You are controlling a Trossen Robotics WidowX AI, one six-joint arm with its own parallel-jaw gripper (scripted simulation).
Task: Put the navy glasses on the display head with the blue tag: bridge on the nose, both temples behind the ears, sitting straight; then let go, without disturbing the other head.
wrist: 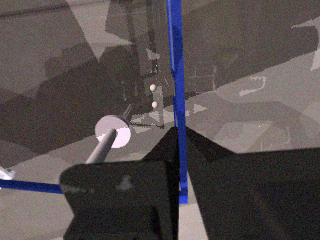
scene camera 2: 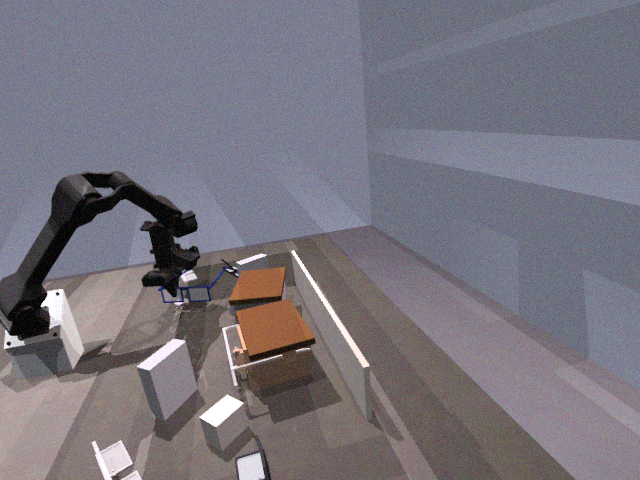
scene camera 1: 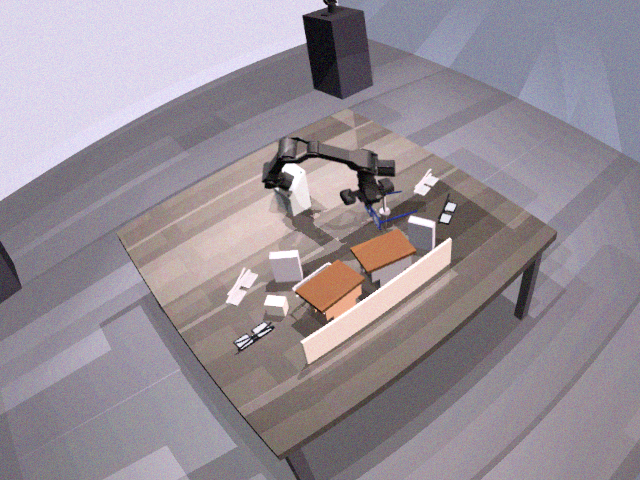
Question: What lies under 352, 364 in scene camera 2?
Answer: A long white panel.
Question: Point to a peach display head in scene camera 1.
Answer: At 333, 291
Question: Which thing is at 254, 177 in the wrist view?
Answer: My gripper.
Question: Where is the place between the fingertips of my gripper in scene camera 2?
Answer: At 175, 296
